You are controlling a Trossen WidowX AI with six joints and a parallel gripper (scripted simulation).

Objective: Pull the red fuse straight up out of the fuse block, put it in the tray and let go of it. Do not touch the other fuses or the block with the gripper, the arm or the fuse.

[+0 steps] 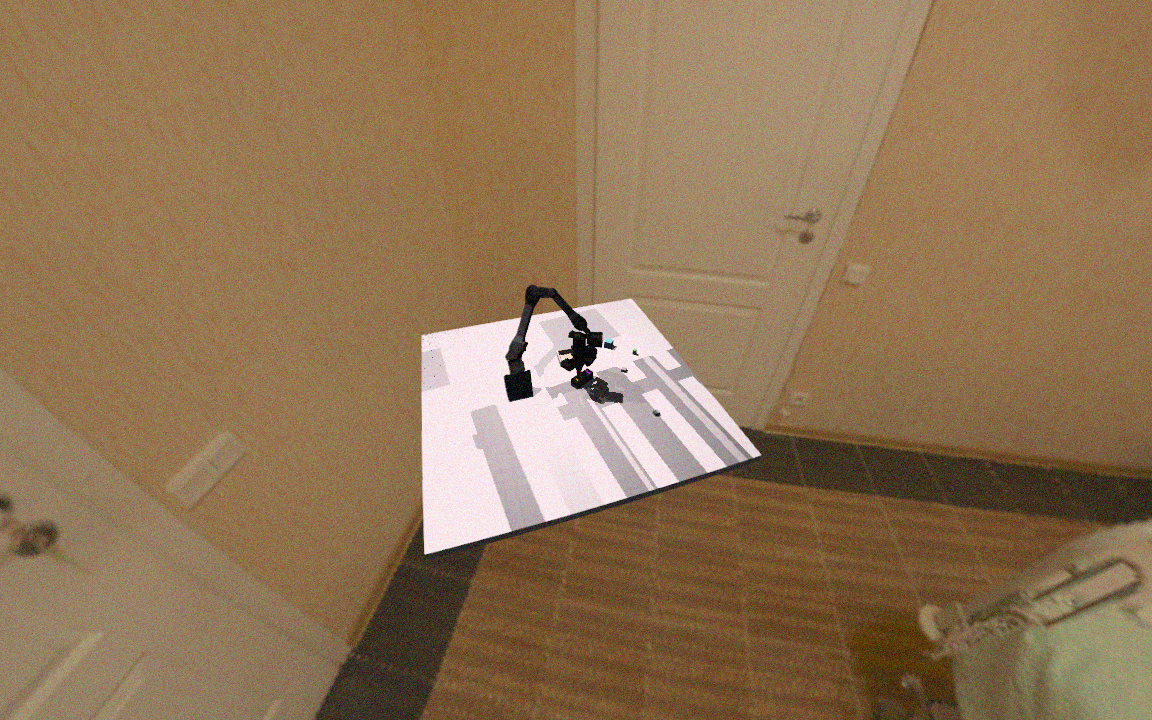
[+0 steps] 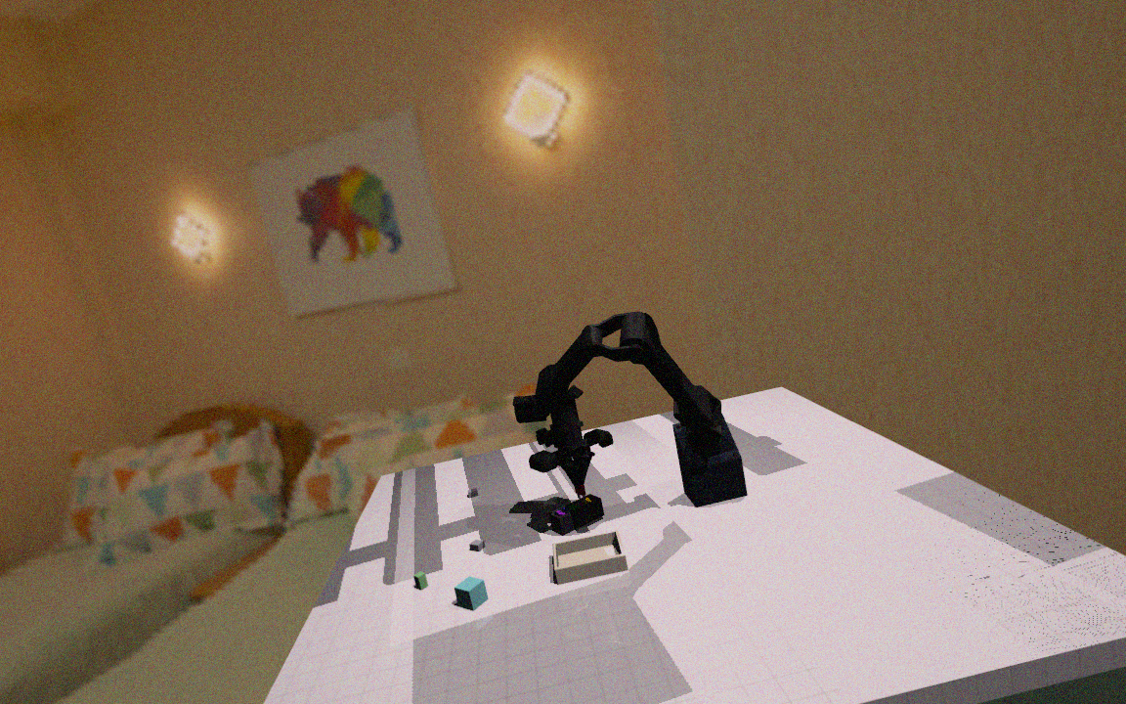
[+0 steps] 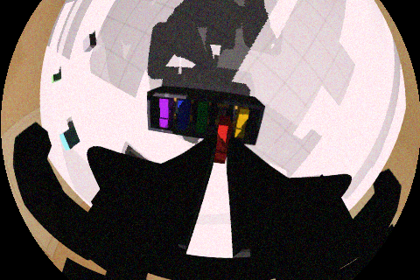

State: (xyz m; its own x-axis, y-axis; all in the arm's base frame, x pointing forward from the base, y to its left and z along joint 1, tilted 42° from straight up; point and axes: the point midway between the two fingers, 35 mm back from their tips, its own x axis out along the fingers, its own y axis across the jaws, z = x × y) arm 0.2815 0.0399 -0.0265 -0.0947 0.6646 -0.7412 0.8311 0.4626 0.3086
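Right now the tray is 19 cm to the left of my gripper tip and 7 cm below it. From my gripper tip the other things lie so: small green block 33 cm ahead, 16 cm to the left, 6 cm below; then red fuse 1 cm below; then teal cube 22 cm ahead, 26 cm to the left, 6 cm below.
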